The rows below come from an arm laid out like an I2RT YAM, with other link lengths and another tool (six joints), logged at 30 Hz.
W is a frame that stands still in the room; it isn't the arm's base.
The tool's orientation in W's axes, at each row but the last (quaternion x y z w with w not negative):
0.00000, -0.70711, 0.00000, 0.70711
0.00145, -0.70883, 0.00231, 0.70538
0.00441, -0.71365, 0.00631, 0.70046
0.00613, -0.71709, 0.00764, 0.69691
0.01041, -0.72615, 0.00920, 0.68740
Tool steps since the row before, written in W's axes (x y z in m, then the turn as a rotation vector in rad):
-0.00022, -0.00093, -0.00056, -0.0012, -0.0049, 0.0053
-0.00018, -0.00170, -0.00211, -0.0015, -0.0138, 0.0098
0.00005, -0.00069, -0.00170, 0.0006, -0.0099, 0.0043
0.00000, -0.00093, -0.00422, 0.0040, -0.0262, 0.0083
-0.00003, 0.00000, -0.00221, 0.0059, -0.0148, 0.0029
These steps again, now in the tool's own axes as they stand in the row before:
-0.00056, -0.00093, 0.00022, 0.0053, -0.0049, 0.0012
-0.00211, -0.00170, 0.00020, 0.0098, -0.0138, 0.0015
-0.00170, -0.00069, -0.00001, 0.0043, -0.0099, -0.0005
-0.00422, -0.00092, 0.00014, 0.0081, -0.0263, -0.0037
-0.00221, 0.00000, 0.00015, 0.0026, -0.0150, -0.0056

